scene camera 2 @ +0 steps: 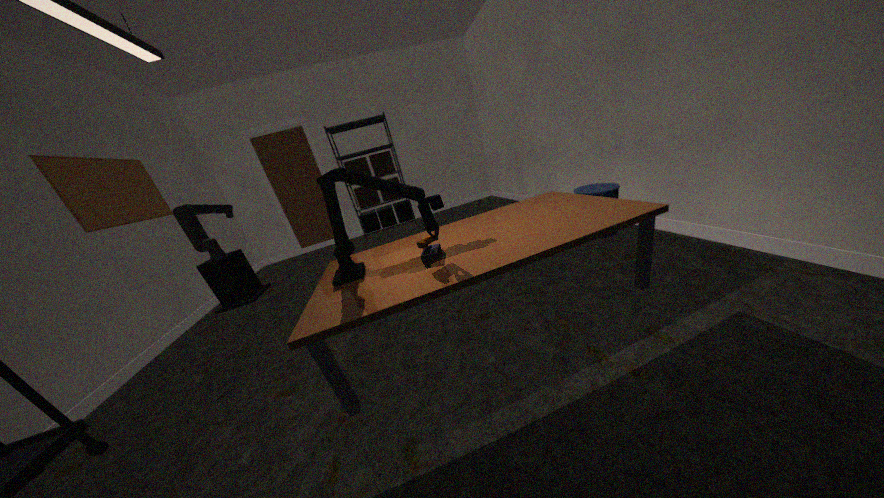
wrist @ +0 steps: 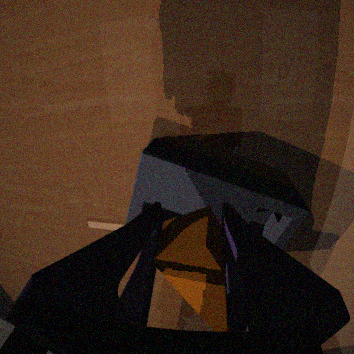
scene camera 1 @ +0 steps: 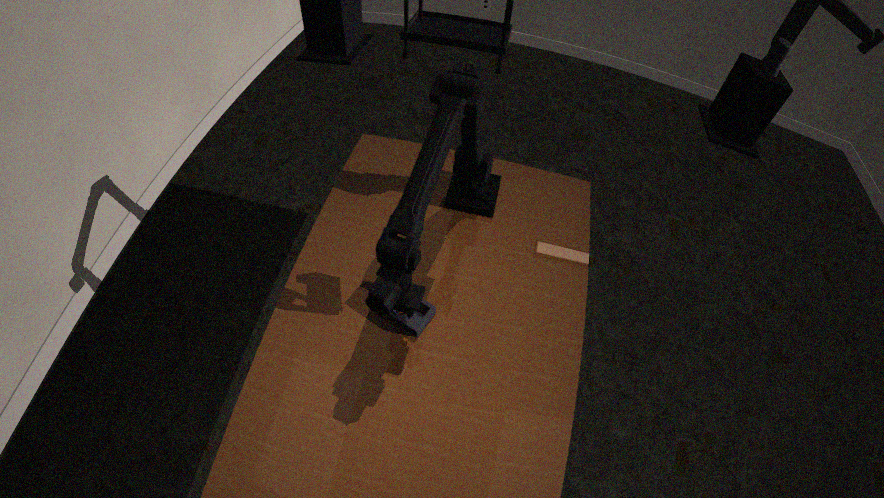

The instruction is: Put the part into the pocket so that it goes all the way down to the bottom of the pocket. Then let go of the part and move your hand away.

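Frame: origin at the arm's base, x ahead, y left, z up, level; centimetres.
Where they show: gripper, fingertip midpoint: [scene camera 2: 436, 239] [wrist: 191, 210] [scene camera 1: 403, 314]; arm's base, link origin: [scene camera 2: 349, 271] [scene camera 1: 473, 189].
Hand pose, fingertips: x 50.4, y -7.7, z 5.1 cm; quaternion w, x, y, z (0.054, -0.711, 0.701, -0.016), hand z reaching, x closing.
Observation:
Each offset is from my fingertips to the top centre of the thing. Level surfaces: height alone.
The orange part @[dx -4.6, dy -3.5, dz +2.8 cm] [scene camera 2: 425, 243] [wrist: 192, 245] is gripped between the two fingers of my gripper [scene camera 2: 432, 236] [wrist: 191, 210]. The blue-grey block with the pocket @[dx -4.6, dy -1.1, dz -4.3 cm] [scene camera 1: 423, 319] [scene camera 2: 433, 257] [wrist: 165, 181] rests on the table. In the wrist view the part and fingers overlap the block's near side and hide most of the pocket; a bit of its recess shows at the right. In the scene camera 2 view the part appears just above and behind the block. Whether they touch, I cannot tell. In the scene camera 1 view the arm covers much of the block and hides the fingertips.
The wooden table @[dz -7.9 cm] [scene camera 1: 494, 383] [scene camera 2: 556, 228] carries dark shadows around the block. A pale flat strip [scene camera 1: 562, 252] [wrist: 105, 225] lies near the table's right edge in the scene camera 1 view. My arm's base [scene camera 1: 473, 194] [scene camera 2: 349, 272] stands on the table. The lighting is dim.

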